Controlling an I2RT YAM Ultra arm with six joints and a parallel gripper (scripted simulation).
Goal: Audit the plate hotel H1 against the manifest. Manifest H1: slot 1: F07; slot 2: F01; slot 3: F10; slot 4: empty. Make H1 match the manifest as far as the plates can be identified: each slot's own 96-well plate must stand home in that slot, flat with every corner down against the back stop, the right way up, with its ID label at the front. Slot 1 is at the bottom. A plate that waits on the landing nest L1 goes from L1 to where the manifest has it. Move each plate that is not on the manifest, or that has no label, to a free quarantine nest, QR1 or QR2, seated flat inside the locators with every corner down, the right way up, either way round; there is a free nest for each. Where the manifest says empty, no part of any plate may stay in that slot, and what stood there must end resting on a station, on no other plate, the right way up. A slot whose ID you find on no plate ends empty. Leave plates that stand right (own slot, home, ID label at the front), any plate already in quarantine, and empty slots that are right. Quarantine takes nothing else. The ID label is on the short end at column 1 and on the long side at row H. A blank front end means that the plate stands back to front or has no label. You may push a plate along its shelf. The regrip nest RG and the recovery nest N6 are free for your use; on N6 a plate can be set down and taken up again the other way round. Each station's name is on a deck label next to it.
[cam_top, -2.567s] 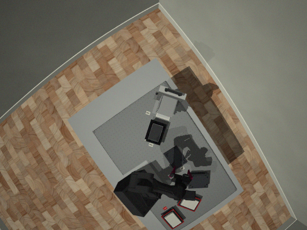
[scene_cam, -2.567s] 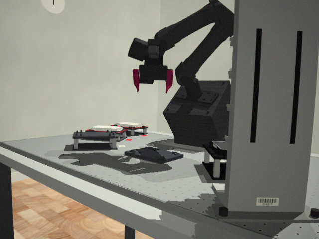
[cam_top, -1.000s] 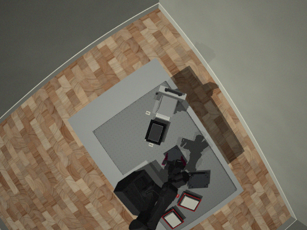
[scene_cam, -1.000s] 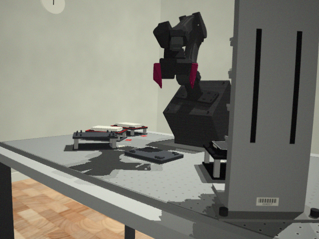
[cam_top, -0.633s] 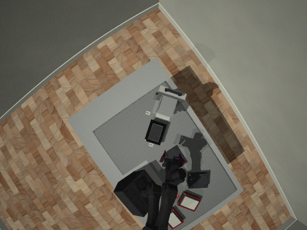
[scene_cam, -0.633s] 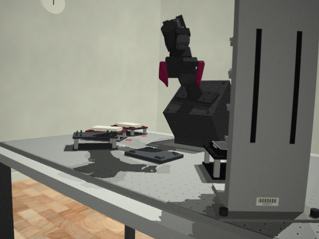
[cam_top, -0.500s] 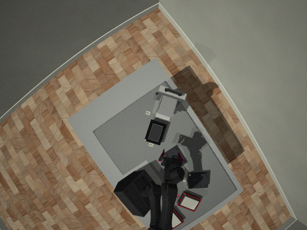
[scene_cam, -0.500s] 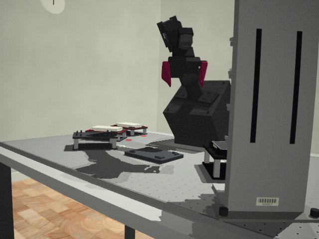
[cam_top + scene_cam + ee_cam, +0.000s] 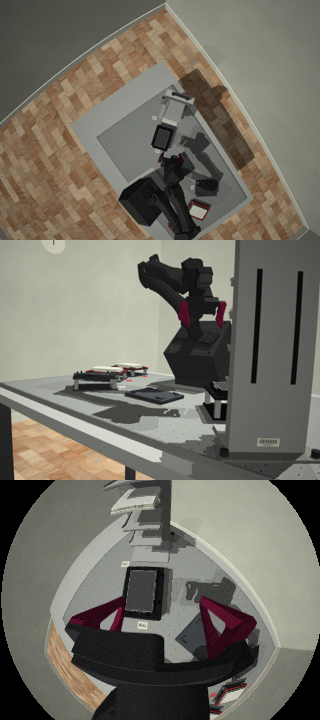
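Right now my hand is 2 cm past the dark 96-well plate, 9 cm to the right of it and 18 cm above it. Also, from my hand: N6 deck label 6 cm ahead, 27 cm to the right, 24 cm below; H1 deck label 1 cm behind, 24 cm to the left, 24 cm below; grey hotel back wall 15 cm ahead, 27 cm to the left, 4 cm below.
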